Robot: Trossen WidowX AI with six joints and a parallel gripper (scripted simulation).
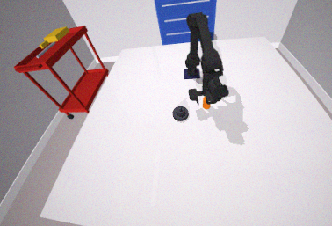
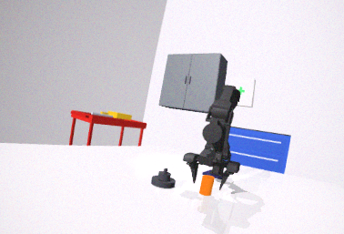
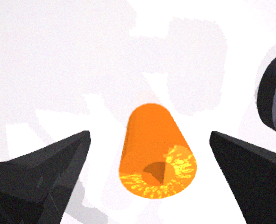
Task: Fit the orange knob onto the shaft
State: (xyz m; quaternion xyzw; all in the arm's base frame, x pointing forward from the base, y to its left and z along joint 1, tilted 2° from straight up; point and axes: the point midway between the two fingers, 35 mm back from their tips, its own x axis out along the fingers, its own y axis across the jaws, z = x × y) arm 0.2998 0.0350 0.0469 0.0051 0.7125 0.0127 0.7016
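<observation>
Now: gripper tip right at the orange knob. From my gripper tip the other things lie so: round dark pedestal: 4 cm ahead, 15 cm to the right.
</observation>
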